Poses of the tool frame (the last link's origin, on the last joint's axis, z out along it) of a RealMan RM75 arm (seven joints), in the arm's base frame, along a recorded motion.
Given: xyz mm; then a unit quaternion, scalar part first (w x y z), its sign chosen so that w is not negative.
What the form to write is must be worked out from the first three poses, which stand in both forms.
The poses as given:
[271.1, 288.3, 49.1, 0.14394, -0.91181, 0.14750, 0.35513]
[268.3, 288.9, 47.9, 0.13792, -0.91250, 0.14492, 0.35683]
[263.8, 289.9, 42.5, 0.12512, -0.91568, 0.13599, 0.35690]
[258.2, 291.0, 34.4, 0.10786, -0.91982, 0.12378, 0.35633]
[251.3, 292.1, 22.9, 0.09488, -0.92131, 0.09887, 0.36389]
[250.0, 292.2, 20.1, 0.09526, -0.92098, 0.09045, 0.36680]
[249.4, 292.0, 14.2, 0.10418, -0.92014, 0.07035, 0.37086]
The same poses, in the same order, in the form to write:
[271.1, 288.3, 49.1, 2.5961, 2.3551, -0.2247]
[268.3, 288.9, 47.9, 2.6153, 2.3565, -0.2113]
[263.8, 289.9, 42.5, 2.6570, 2.3659, -0.1898]
[258.2, 291.0, 34.4, 2.7139, 2.3786, -0.1602]
[251.3, 292.1, 22.9, 2.7796, 2.3705, -0.1482]
[250.0, 292.2, 20.1, 2.7896, 2.3642, -0.1562]
[249.4, 292.0, 14.2, 2.7914, 2.3507, -0.1975]

